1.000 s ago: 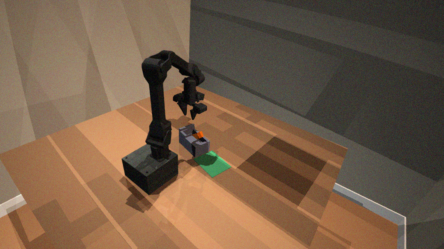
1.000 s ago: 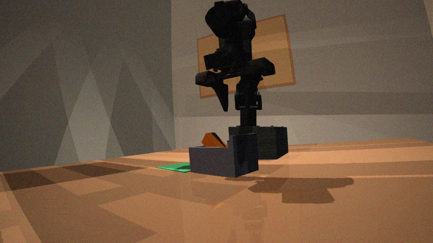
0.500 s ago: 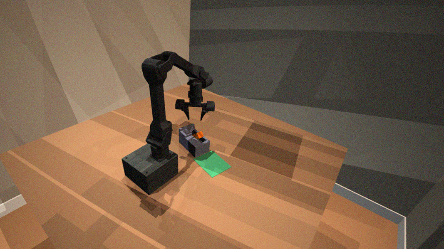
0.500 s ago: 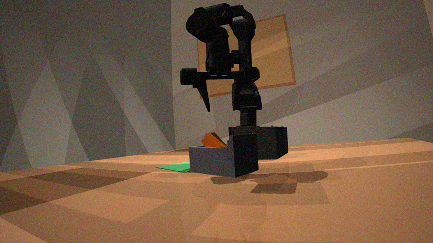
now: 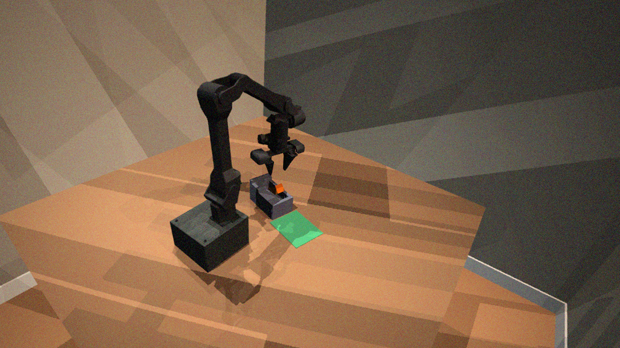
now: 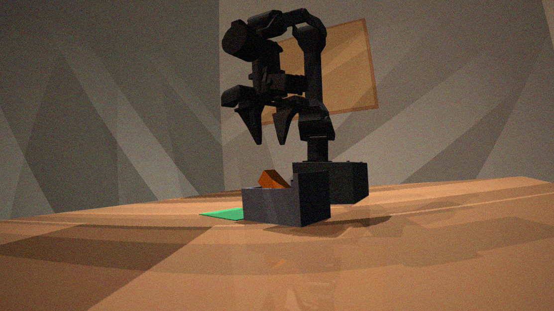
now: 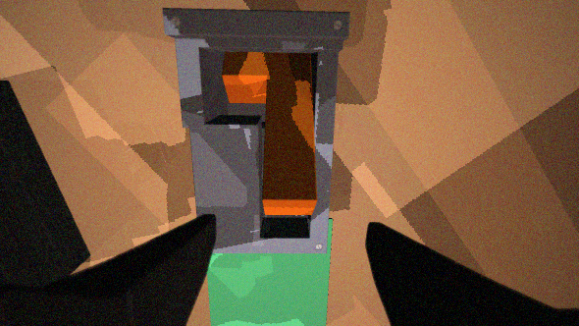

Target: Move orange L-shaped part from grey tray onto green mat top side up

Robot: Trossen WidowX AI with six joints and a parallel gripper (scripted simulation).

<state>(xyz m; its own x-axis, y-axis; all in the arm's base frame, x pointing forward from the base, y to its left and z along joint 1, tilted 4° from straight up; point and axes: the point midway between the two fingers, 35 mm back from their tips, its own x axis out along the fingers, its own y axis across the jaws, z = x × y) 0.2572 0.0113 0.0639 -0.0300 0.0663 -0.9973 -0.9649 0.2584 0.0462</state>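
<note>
My gripper tip is now 1 cm past the orange L-shaped part, 4 cm to the right of it and 10 cm above it. The rest, counted from my gripper tip: green mat: 5 cm behind, 14 cm to the right, 16 cm below.
</note>
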